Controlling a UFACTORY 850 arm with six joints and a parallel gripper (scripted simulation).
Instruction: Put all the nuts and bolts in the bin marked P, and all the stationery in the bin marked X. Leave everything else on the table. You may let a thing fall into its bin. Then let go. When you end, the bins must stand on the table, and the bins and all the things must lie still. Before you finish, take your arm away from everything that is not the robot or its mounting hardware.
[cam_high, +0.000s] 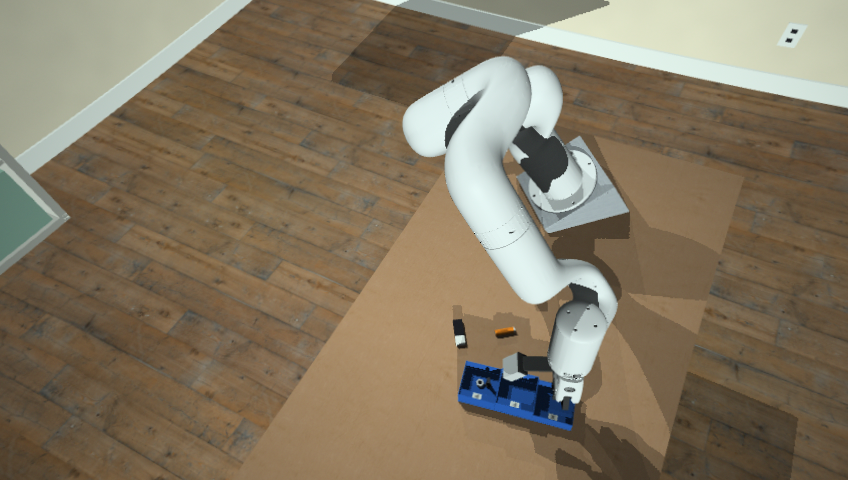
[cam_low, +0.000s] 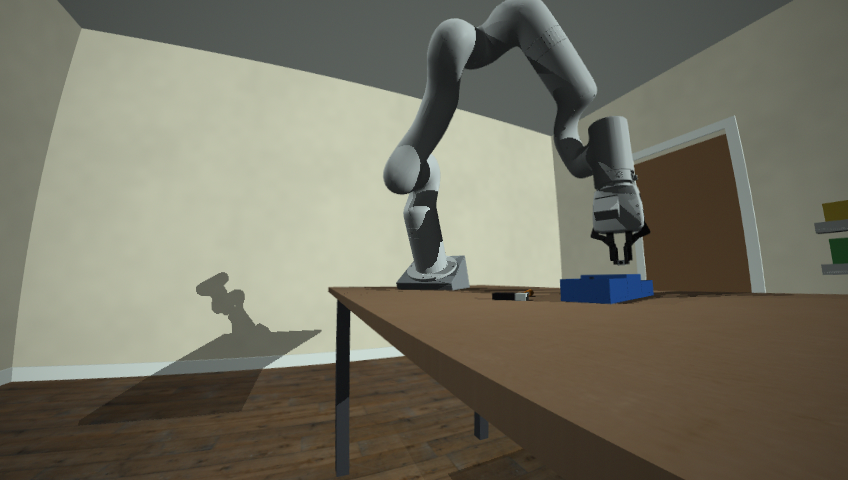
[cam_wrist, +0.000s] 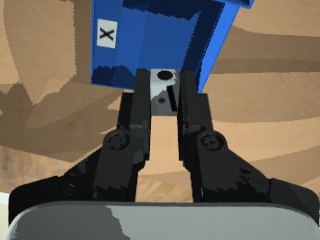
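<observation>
The black-and-white block lies 270 mm to the right of my hand, 80 mm below it and 60 mm behind it. From my hand the other things lie so: black bolt: 150 mm to the right, 70 mm below, 30 mm ahead; blue bin: 80 mm to the right, 70 mm below, 20 mm ahead; nut: 170 mm to the right, 80 mm below, 30 mm ahead.
</observation>
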